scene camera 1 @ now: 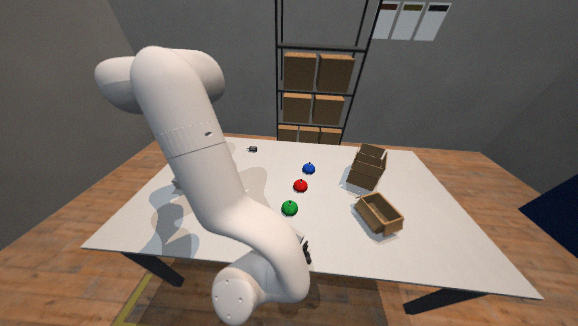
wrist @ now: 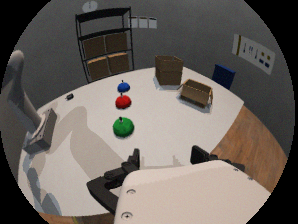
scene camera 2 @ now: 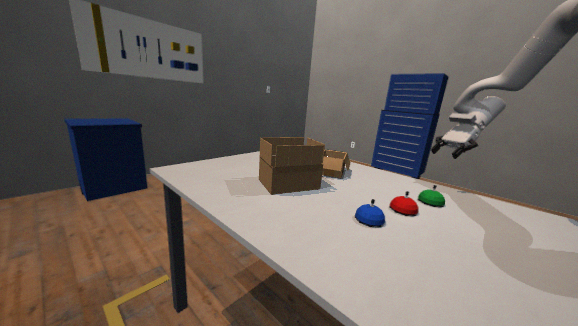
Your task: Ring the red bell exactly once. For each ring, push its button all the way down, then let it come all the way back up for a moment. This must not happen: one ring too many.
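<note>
A cardboard box is visible at [scene camera 2: 286, 165] and at [scene camera 1: 365, 172]. My gripper [scene camera 2: 442, 153] is likewise visible in the wrist view, at [wrist: 166, 156].
</note>
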